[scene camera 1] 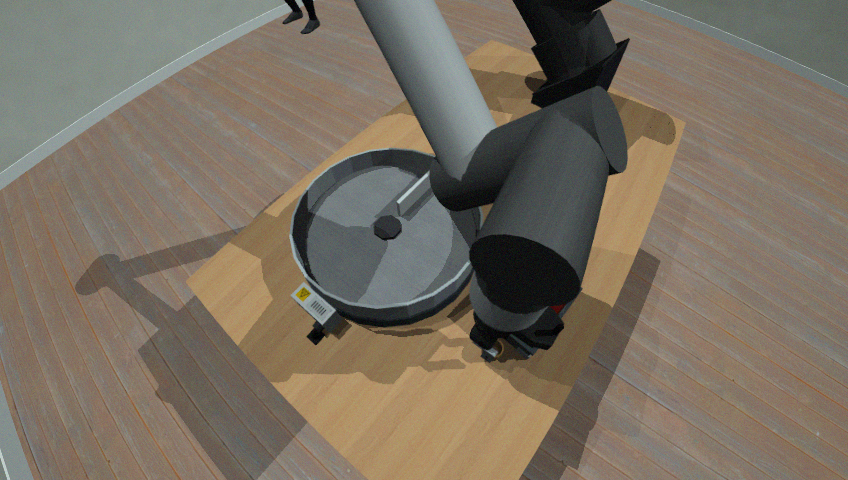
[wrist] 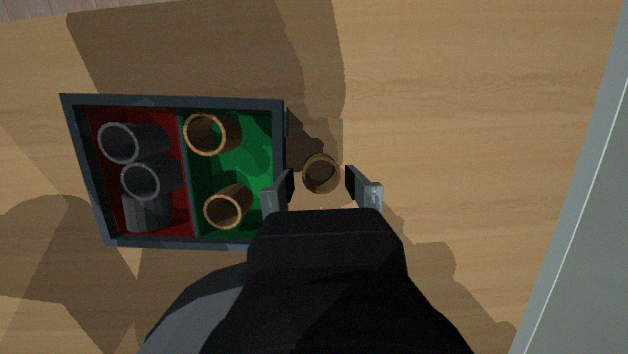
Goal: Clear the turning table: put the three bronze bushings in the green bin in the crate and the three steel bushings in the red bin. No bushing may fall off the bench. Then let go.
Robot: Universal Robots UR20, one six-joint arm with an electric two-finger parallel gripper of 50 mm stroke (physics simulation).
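Pixels of known places: gripper, fingertip midpoint: [scene camera 1: 494, 346] [wrist: 319, 177]; arm's base, link origin: [scene camera 1: 581, 64].
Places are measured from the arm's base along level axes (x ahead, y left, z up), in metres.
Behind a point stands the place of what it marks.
One bronze bushing [scene camera 1: 501, 346] @(z -0.098, x 0.881, y 0.342 m) [wrist: 320, 188] @(z -0.103, x 0.895, y 0.317 m) stands on the bench beside the crate's green side. My gripper [scene camera 1: 507, 350] @(z -0.092, x 0.893, y 0.332 m) [wrist: 319, 177] @(z -0.092, x 0.893, y 0.332 m) is open, with one finger on each side of this bushing and a gap to it in the wrist view. In the crate [wrist: 175, 102] @(z -0.081, x 0.769, y 0.393 m), two bronze bushings [wrist: 232, 134] @(z -0.101, x 0.806, y 0.368 m) [wrist: 242, 197] @(z -0.102, x 0.812, y 0.303 m) are in the green bin [wrist: 255, 165] @(z -0.125, x 0.820, y 0.333 m). Three steel bushings [wrist: 152, 141] @(z -0.102, x 0.725, y 0.358 m) [wrist: 172, 175] @(z -0.104, x 0.738, y 0.323 m) [wrist: 147, 215] @(z -0.092, x 0.715, y 0.282 m) are in the red bin [wrist: 172, 229] @(z -0.101, x 0.730, y 0.260 m); one lies on its side. No bushing shows on the visible part of the turning table [scene camera 1: 357, 279] @(z -0.079, x 0.987, y 0.037 m); the arm hides part of it.
The crate's near wall stands close beside one finger. The turning table has a raised rim [scene camera 1: 386, 305] @(z -0.027, x 0.992, y 0.141 m), a centre hub [scene camera 1: 387, 227] @(z -0.071, x 0.858, y -0.010 m) and a thin bar [scene camera 1: 413, 193] @(z -0.040, x 0.765, y -0.019 m). A small box with a yellow label [scene camera 1: 312, 304] @(z -0.073, x 1.091, y 0.016 m) sits at its side. The bench edge [scene camera 1: 648, 208] @(z -0.132, x 0.286, y 0.424 m) runs along the right.
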